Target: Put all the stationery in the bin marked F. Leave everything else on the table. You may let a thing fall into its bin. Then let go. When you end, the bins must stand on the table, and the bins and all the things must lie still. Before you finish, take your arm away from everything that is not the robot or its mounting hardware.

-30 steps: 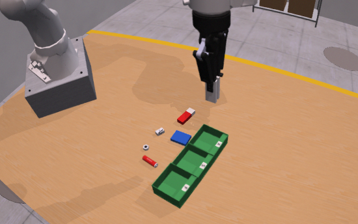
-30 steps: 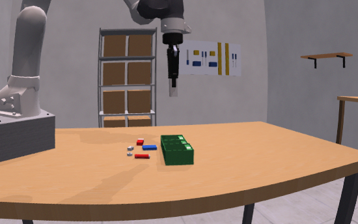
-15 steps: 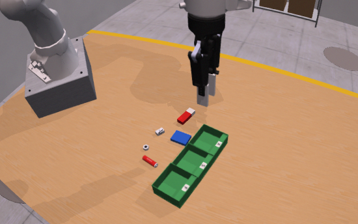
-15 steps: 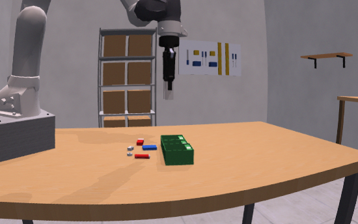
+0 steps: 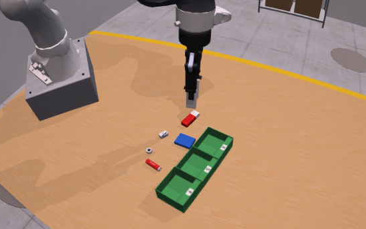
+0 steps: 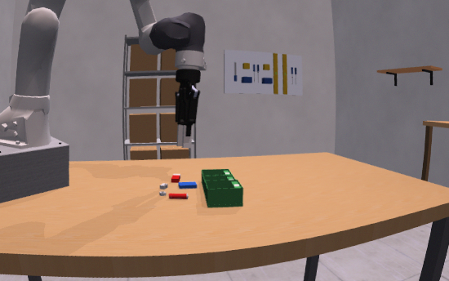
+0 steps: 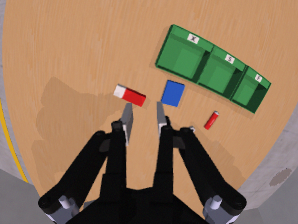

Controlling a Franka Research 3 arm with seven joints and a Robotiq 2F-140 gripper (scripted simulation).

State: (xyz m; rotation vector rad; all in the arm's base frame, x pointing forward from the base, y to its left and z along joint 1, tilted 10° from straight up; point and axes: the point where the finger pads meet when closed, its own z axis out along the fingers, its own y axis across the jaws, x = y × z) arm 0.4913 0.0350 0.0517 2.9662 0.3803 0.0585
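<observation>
The eraser is 2 cm behind my hand, 3 cm to the left of it and 13 cm below it. The rest, counted from my hand: flat blue block 6 cm to the right, 14 cm below; then green three-compartment bin 7 cm ahead, 14 cm to the right, 12 cm below; then white sharpener-like piece 7 cm behind, 6 cm to the right, 13 cm below.
</observation>
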